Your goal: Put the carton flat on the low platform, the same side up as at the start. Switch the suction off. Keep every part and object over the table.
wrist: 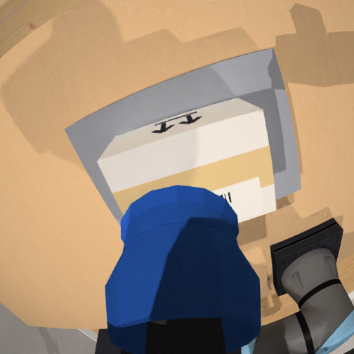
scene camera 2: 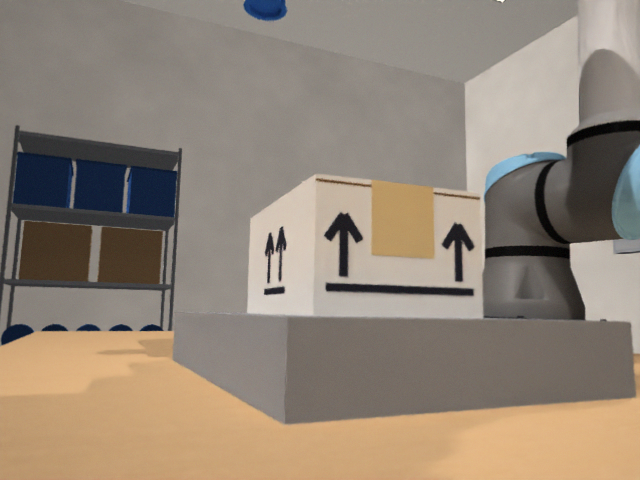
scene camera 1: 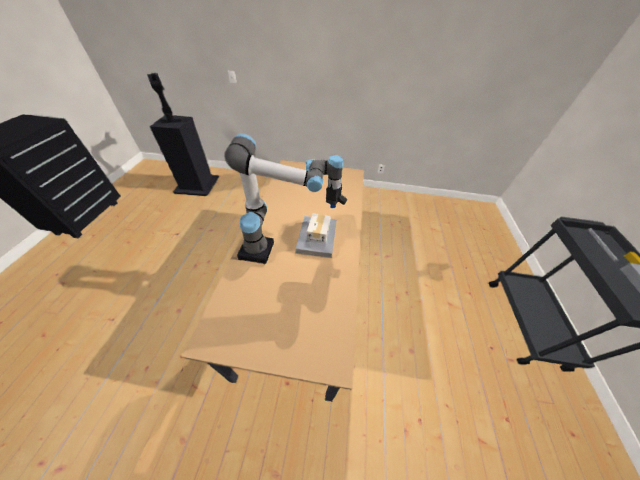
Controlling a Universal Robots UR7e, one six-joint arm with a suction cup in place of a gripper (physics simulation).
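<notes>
My suction cup (wrist: 180, 258) is visible. A low grey platform (scene camera 2: 296, 369) can be seen, with the platform (wrist: 255, 77) in the wrist view and the platform (scene camera 1: 306, 247) in scene camera 1 as well. A carton (scene camera 2: 333, 246) is visible; the wrist view shows the carton (wrist: 223, 147) too.
</notes>
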